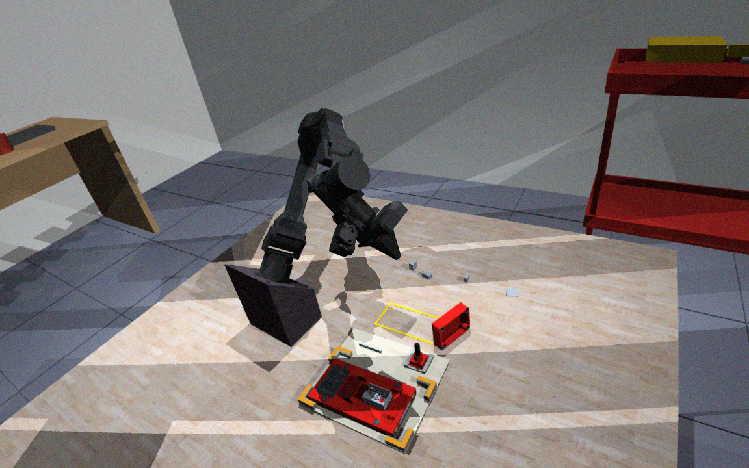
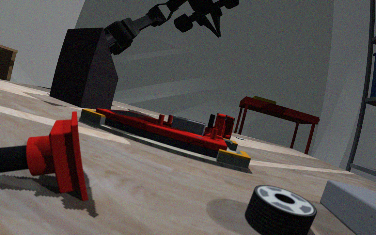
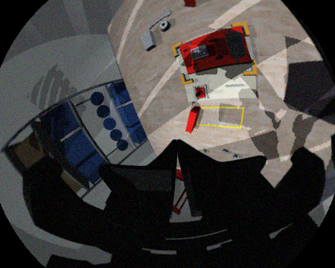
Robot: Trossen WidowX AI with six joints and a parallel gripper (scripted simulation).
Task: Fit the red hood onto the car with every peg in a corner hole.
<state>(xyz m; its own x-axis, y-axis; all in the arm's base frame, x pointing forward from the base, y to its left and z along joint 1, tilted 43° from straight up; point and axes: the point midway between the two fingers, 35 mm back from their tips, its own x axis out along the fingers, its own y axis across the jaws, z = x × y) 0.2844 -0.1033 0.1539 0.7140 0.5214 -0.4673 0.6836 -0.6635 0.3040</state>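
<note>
Right now the red hood is 70 mm ahead of my gripper tip, 70 mm to the left of it and 230 mm below it. Round my gripper tip: grey engine block 10 mm behind, 150 mm to the right, 250 mm below; black wheel 70 mm ahead, 330 mm to the right, 260 mm below.
</note>
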